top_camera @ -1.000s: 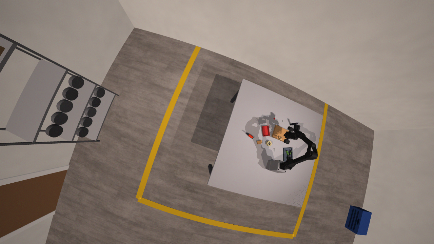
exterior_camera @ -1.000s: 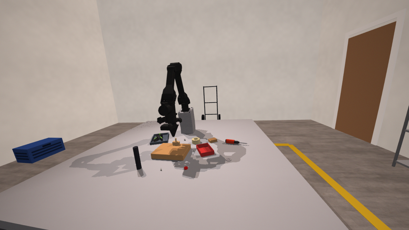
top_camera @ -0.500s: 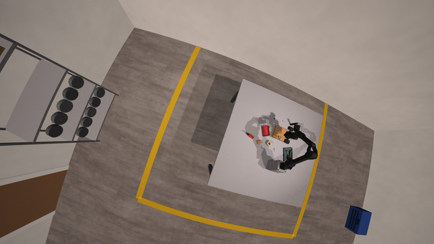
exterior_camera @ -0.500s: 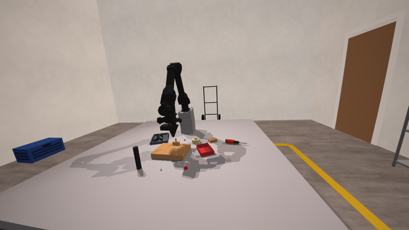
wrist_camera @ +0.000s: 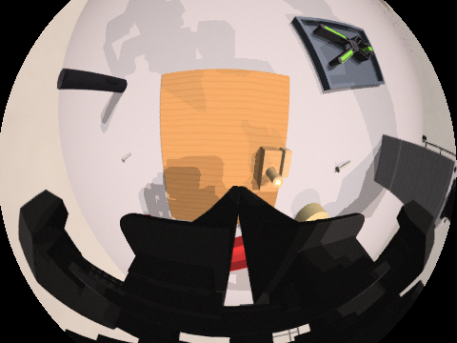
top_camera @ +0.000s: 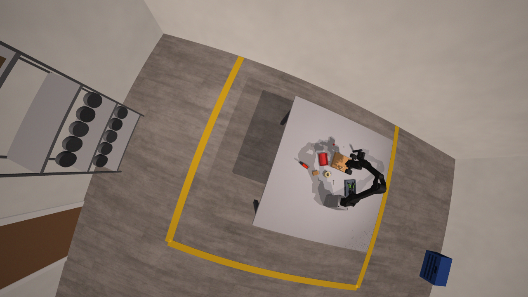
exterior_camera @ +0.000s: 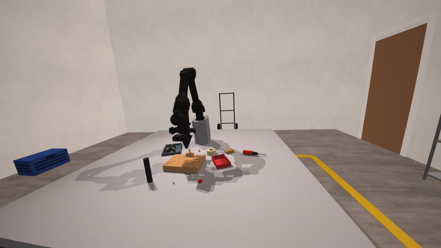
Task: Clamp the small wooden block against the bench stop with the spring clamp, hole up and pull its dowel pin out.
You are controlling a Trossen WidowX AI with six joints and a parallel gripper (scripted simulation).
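Right now my hand is 8 cm above the dowel pin and 3 cm past it. Round my hand: bench stop 9 cm below, 5 cm behind, 1 cm to the right; wooden board 12 cm below, 2 cm ahead, 1 cm to the right; small wooden block 9 cm below, 4 cm behind.
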